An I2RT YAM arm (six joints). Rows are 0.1 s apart.
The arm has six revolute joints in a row. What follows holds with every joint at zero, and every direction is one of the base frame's. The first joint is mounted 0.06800 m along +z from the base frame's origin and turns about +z. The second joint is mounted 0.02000 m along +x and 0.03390 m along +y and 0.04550 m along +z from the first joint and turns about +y. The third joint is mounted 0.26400 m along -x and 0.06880 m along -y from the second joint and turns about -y. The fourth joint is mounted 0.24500 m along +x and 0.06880 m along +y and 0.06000 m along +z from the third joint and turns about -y. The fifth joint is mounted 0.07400 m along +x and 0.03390 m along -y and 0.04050 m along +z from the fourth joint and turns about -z. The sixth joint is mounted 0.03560 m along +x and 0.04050 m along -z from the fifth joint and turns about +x. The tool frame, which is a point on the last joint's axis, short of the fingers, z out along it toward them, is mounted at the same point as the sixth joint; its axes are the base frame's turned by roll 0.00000, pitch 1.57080 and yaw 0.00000 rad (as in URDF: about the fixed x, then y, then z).
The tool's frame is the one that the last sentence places.
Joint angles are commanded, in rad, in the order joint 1, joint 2, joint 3, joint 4, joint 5, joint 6. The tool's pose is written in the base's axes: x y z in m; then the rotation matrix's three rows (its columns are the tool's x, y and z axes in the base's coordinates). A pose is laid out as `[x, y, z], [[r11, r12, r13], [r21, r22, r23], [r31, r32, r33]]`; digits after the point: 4 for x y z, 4 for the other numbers.
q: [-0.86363, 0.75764, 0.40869, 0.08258, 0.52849, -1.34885]
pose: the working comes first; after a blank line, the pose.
Where each joint sits with the arm in this pose, in the base's axes (m; each line is computed from the numbers above, not from the rounded line before):
joint 1: 0.0000 0.0000 0.0680
joint 2: 0.0388 0.0068 0.1135
joint 3: -0.1381 0.1079 0.2949
joint 4: 0.0771 -0.0380 0.2675
joint 5: 0.1046 -0.1224 0.2871
joint 6: 0.1033 -0.1485 0.2400
the tool: 0.1033 -0.1485 0.2400

[0.1033, -0.1485, 0.2400], [[-0.9863, 0.0473, 0.1579], [-0.1425, 0.2373, -0.9609], [-0.0829, -0.9703, -0.2273]]
